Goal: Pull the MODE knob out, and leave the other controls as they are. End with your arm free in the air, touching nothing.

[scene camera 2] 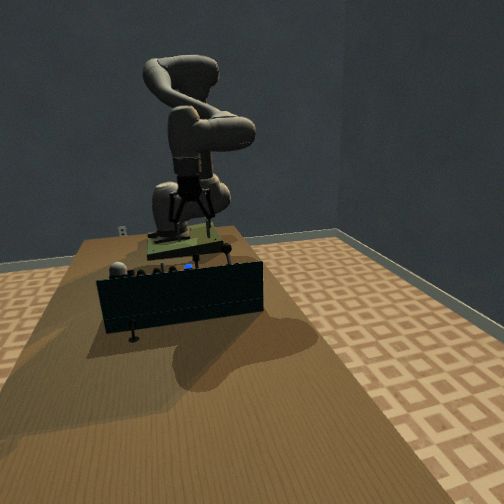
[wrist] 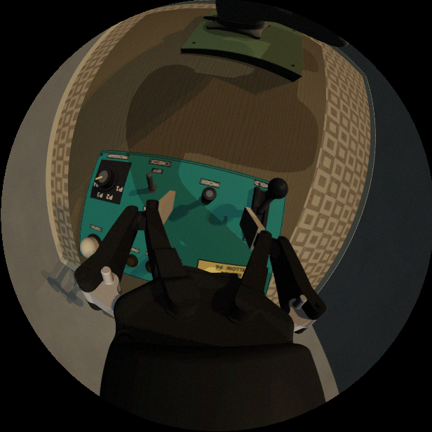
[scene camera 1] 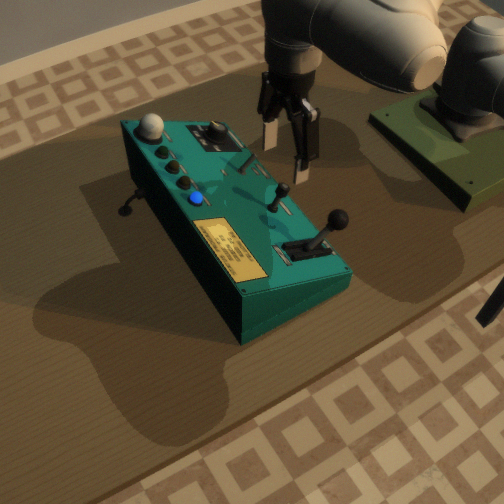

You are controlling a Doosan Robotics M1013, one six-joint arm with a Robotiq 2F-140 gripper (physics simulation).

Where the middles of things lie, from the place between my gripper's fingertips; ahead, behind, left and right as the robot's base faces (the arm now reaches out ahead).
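From the teal control box [wrist: 207,235], my gripper is 4 cm to the left of it, 11 cm short of it and 11 cm above it.
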